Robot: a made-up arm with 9 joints. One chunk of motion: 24 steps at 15 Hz.
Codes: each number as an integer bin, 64 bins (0 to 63) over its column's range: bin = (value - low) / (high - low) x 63, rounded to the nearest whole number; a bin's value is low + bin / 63 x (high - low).
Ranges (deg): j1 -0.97..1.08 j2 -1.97..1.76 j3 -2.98..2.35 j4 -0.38..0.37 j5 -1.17..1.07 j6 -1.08..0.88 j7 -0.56..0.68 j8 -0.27..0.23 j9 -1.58..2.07
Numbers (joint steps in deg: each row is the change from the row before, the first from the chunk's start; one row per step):
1: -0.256 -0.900 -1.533 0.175 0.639 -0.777 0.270 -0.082 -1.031
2: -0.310 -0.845 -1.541 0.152 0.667 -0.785 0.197 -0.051 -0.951
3: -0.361 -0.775 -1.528 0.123 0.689 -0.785 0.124 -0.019 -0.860
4: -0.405 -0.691 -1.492 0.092 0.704 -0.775 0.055 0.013 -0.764
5: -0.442 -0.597 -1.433 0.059 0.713 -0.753 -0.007 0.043 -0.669
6: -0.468 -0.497 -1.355 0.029 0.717 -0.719 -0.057 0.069 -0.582
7: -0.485 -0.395 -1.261 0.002 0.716 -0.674 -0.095 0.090 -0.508
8: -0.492 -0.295 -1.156 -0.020 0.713 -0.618 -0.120 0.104 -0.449
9: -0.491 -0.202 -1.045 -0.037 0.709 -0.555 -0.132 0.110 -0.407
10: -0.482 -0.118 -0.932 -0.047 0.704 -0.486 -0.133 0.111 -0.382
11: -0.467 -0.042 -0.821 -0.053 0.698 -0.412 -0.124 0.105 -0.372
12: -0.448 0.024 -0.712 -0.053 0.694 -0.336 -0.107 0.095 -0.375
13: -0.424 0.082 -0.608 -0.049 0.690 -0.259 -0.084 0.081 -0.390
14: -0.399 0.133 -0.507 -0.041 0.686 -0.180 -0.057 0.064 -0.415
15: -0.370 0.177 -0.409 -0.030 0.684 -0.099 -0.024 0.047 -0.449
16: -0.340 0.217 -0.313 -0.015 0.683 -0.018 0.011 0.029 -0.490
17: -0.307 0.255 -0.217 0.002 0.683 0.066 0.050 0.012 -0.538
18: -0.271 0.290 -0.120 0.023 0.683 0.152 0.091 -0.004 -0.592
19: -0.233 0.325 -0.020 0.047 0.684 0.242 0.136 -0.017 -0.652
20: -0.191 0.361 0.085 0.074 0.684 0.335 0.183 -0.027 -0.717
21: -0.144 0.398 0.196 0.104 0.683 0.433 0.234 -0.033 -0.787
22: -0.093 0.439 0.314 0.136 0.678 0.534 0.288 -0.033 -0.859
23: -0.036 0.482 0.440 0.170 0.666 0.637 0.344 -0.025 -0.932
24: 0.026 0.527 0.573 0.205 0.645 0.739 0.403 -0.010 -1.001
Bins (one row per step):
1: 22 18 17 47 51 10 42 24 9
2: 20 19 17 45 52 9 38 28 11
3: 19 20 17 42 52 9 35 32 12
4: 17 22 18 40 53 10 31 36 14
5: 16 23 18 37 53 11 28 39 16
6: 15 25 19 34 53 12 26 43 17
7: 15 27 20 32 53 13 24 45 19
8: 15 28 22 30 53 15 22 47 20
9: 15 30 23 29 53 17 22 48 20
10: 15 31 24 28 53 19 22 48 21
11: 15 33 26 27 53 21 22 47 21
12: 16 34 27 27 52 24 23 46 21
13: 17 35 28 28 52 26 24 44 21
14: 18 36 29 28 52 29 26 42 20
15: 18 36 30 29 52 32 27 40 20
16: 19 37 32 31 52 34 29 38 19
17: 20 38 33 32 52 37 31 36 18
18: 21 38 34 34 52 40 33 34 17
19: 23 39 35 36 52 42 35 32 16
20: 24 39 36 38 52 45 38 31 15
21: 25 40 38 41 52 49 40 30 14
22: 27 41 39 43 52 52 43 30 12
23: 29 41 40 46 52 55 46 31 11
24: 31 42 42 49 51 58 49 33 10

